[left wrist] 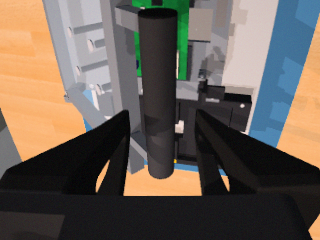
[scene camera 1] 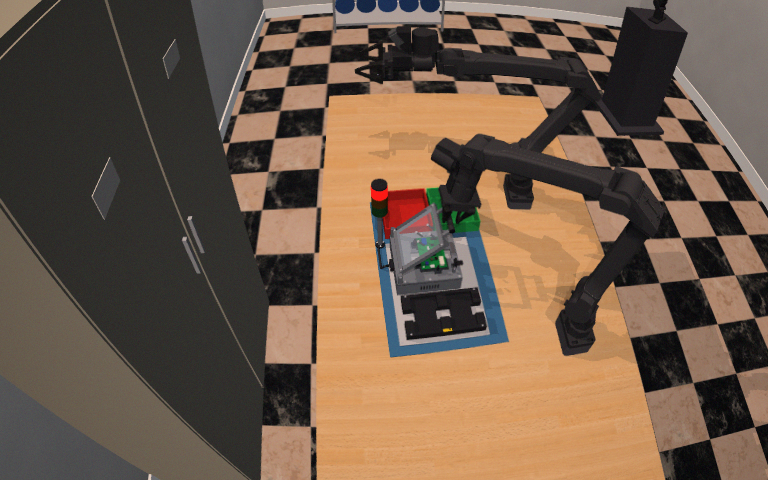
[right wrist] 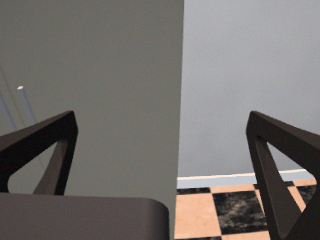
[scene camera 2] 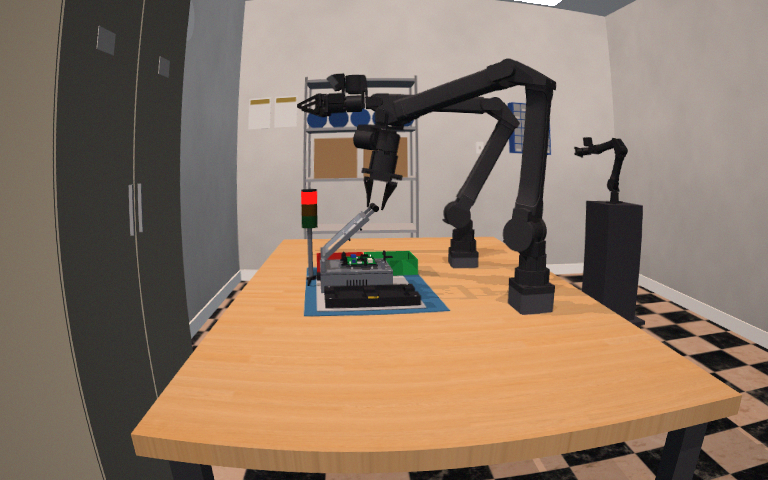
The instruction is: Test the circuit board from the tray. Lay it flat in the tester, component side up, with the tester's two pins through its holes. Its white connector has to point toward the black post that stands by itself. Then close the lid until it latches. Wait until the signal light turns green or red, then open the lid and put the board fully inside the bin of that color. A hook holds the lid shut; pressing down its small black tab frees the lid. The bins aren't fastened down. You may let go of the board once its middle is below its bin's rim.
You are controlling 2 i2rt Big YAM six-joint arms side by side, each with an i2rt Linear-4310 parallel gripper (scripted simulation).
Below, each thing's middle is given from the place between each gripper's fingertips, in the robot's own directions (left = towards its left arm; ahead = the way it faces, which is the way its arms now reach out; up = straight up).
Right now my left hand (scene camera 1: 449,221) is 7 cm short of the clear lid (scene camera 1: 420,237), 1 cm to the left of it and 6 cm above it. From my left hand the other things lie so: green bin (scene camera 2: 403,262) 7 cm behind, 21 cm to the right, 20 cm below; red bin (scene camera 1: 402,204) 8 cm ahead, 21 cm to the right, 20 cm below.
The clear lid lies 370 mm below my right hand (scene camera 1: 355,62), 320 mm to the left of it and 120 mm behind it. From my right hand the other things lie so: green bin: 500 mm below, 260 mm behind, 130 mm to the left; red bin: 500 mm below, 120 mm to the left, 110 mm behind.
